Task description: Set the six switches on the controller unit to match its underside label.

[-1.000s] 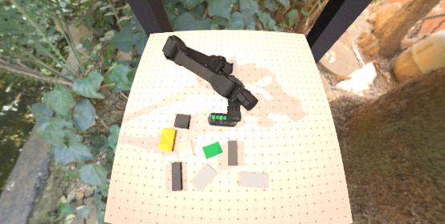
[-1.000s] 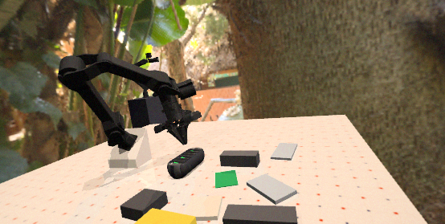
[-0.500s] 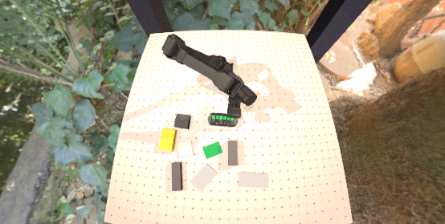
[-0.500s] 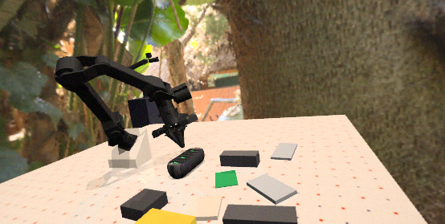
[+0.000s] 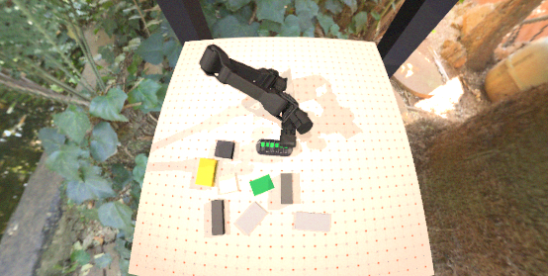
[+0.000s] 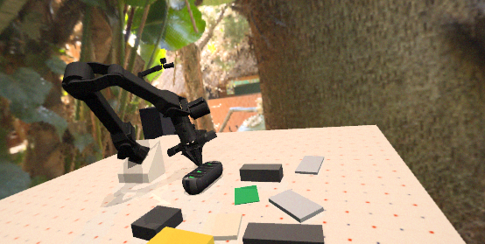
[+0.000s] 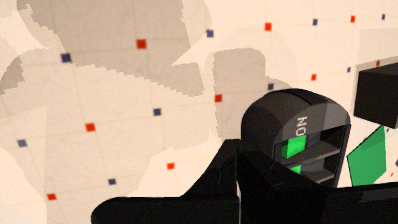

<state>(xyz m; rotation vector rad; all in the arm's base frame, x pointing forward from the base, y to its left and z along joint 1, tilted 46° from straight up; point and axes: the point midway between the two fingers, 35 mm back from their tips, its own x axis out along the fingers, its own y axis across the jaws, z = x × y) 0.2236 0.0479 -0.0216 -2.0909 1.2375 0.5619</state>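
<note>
The green tile lies 21 cm ahead of my gripper tip, 8 cm to the right of it and 3 cm below it. From my gripper tip the other things lie so: yellow block: 33 cm to the right, 19 cm ahead, 2 cm below; then dark block: 21 cm ahead, 2 cm to the left, 1 cm below; then cream tile: 23 cm to the right, 22 cm ahead, 3 cm below.
</note>
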